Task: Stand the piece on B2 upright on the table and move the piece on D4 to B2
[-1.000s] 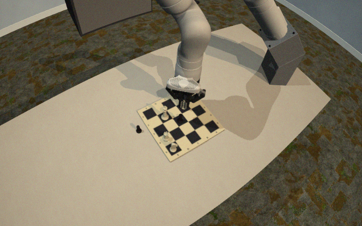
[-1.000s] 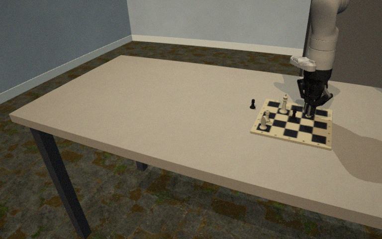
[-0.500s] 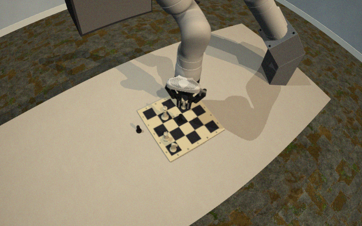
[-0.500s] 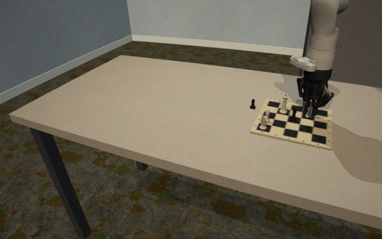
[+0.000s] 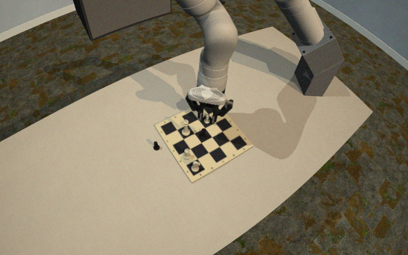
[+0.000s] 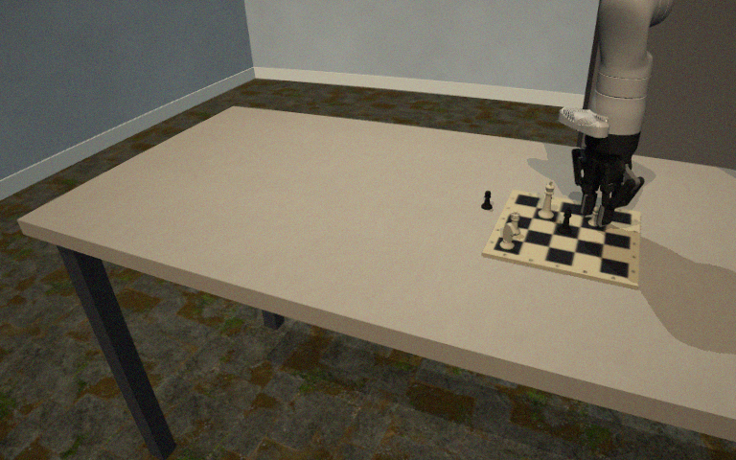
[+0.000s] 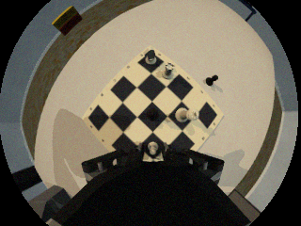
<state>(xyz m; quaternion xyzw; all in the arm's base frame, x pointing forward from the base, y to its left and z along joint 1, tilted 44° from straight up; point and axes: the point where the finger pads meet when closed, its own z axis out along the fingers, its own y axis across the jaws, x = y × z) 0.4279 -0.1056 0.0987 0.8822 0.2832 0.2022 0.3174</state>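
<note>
Now: hand 1 cm above the white pawn. The rest, counted from my hand: chessboard (5 cm ahead, 2 cm to the left, 3 cm below); then white king (7 cm ahead, 2 cm to the right, 1 cm above); then black pawn (17 cm ahead, 6 cm to the right, 2 cm below).
</note>
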